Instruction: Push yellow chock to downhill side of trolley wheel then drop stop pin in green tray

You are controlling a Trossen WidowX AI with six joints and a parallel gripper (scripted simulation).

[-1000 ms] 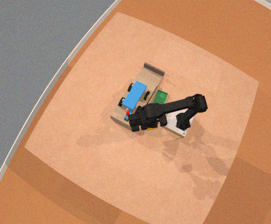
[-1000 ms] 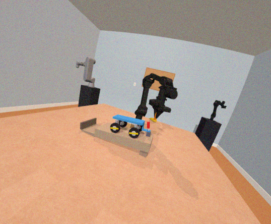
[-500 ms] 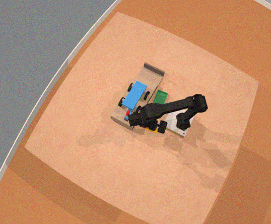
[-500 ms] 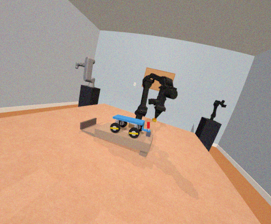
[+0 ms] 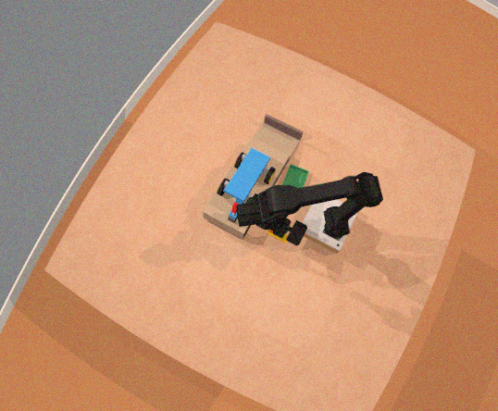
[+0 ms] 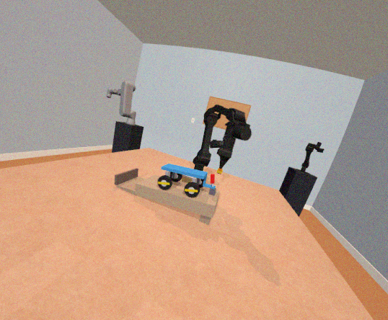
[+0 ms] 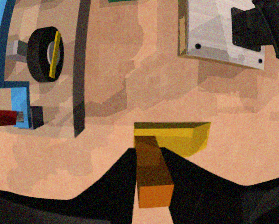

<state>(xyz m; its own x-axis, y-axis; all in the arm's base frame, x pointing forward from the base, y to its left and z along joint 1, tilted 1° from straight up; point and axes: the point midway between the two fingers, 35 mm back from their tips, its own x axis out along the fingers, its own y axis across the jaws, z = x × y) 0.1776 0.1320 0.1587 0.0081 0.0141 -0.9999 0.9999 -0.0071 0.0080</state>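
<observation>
The red-headed stop pin is 130 mm ahead of my gripper tip, 10 mm to the right of it and 40 mm below it. Also, from my gripper tip: blue trolley 150 mm ahead, 130 mm to the right, 60 mm below; then ramp 150 mm ahead, 130 mm to the right, 130 mm below; then yellow chock 20 mm behind, 10 mm below.
</observation>
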